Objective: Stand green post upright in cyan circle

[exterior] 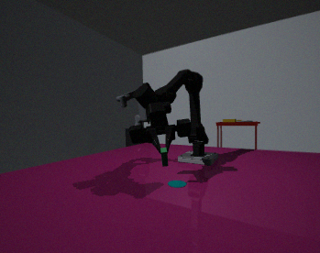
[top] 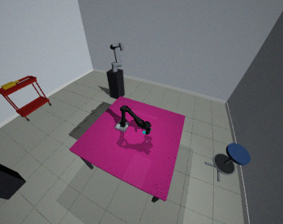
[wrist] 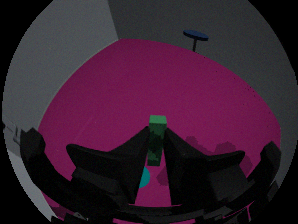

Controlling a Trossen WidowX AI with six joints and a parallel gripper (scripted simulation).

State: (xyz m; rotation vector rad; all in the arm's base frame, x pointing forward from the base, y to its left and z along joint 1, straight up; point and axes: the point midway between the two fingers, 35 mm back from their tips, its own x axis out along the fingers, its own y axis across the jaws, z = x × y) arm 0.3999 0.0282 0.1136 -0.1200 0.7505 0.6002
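My gripper tip is 12 cm above the cyan circle and 9 cm past it. Also, from my gripper tip: green post (2 cm below, 1 cm to the right, 1 cm behind).
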